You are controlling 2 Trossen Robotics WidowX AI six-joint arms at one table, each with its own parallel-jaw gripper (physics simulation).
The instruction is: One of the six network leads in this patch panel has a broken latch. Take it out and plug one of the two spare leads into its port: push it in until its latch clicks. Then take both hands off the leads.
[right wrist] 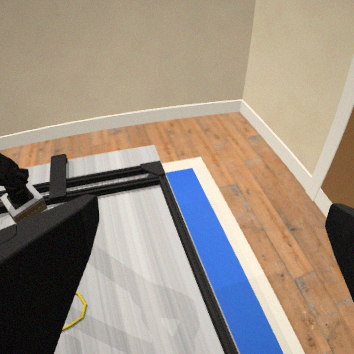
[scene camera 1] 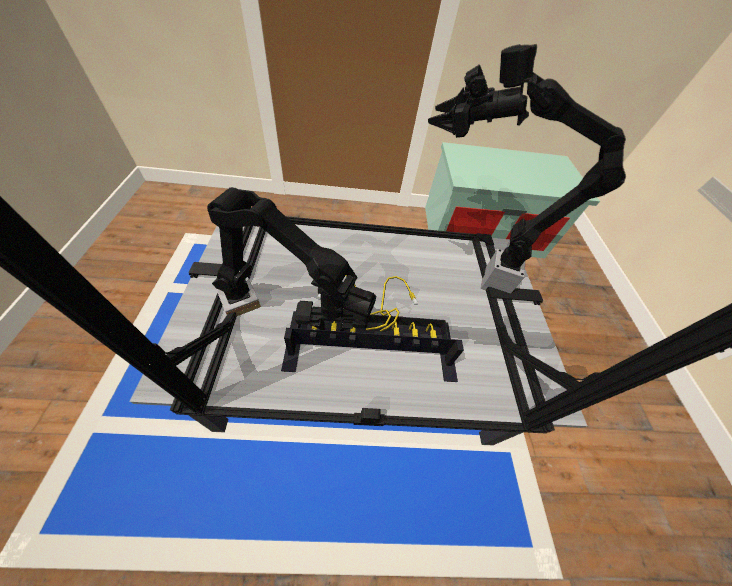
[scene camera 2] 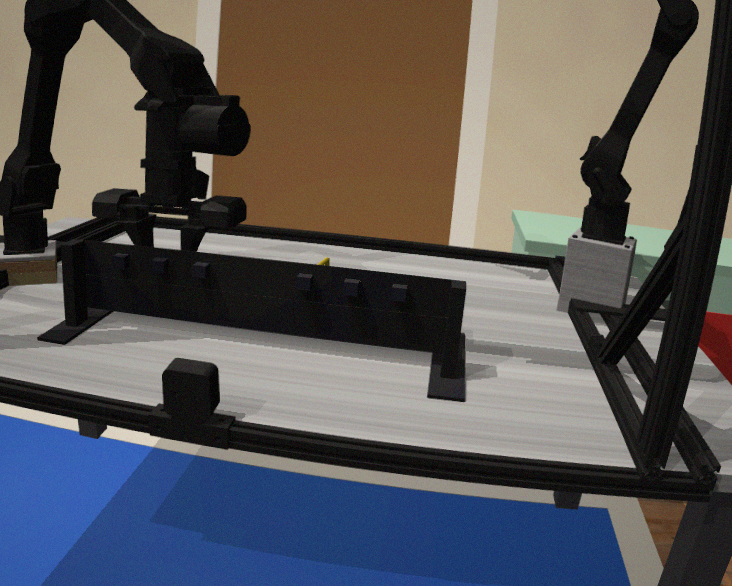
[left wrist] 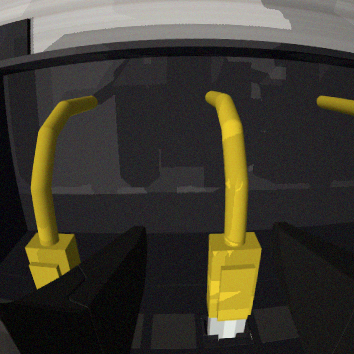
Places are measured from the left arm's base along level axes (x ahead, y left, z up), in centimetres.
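Pixels of known places: left gripper, fingertip midpoint: (scene camera 1: 332,330) (left wrist: 209,236); right gripper, fingertip midpoint: (right wrist: 219,212) (scene camera 1: 431,114); left arm's base, origin of the base link: (right wrist: 19,196) (scene camera 1: 236,293) (scene camera 2: 24,248); right arm's base, origin of the base link: (scene camera 1: 510,262) (scene camera 2: 604,238).
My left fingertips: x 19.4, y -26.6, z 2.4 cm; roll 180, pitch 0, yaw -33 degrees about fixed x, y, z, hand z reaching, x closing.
Ahead of a thing's pixels: the offset from my left fingertips to its middle. "spot": to the spot under its first point.
The black patch panel {dy -6.9, dx +9.9, dz -1.3 cm} (scene camera 1: 373,339) (scene camera 2: 256,299) (left wrist: 175,48) stands on the table with yellow leads in its row of ports. My left gripper (scene camera 2: 166,245) (left wrist: 209,236) is partly open, fingers down behind the panel. In the left wrist view its fingers stand either side of a lead {dy -1.4, dx -0.3, dz +2.6 cm} (left wrist: 233,285) with a yellow latch tab and clear plug tip, with gaps on both sides. Another lead {spot: dy +3.3, dx -3.4, dz +2.4 cm} (left wrist: 52,250) is partly behind the left finger. I cannot tell which latch is broken. A spare lead {spot: dy +11.8, dx +32.1, dz -6.4 cm} (scene camera 1: 396,278) loops behind the panel; the other spare is not clearly distinguishable. My right gripper (scene camera 1: 432,114) (right wrist: 219,212) is open and empty, high above the table.
Tangled yellow cable {spot: dy -1.1, dx +18.6, dz -3.0 cm} (scene camera 1: 385,313) lies behind the panel's middle. A yellow cable loop {spot: dy +21.5, dx +16.0, dz -6.2 cm} (right wrist: 84,307) shows in the right wrist view. The black table frame (scene camera 1: 280,419) (scene camera 2: 341,453) runs around the table. A green cabinet (scene camera 1: 512,168) stands behind the right arm's base.
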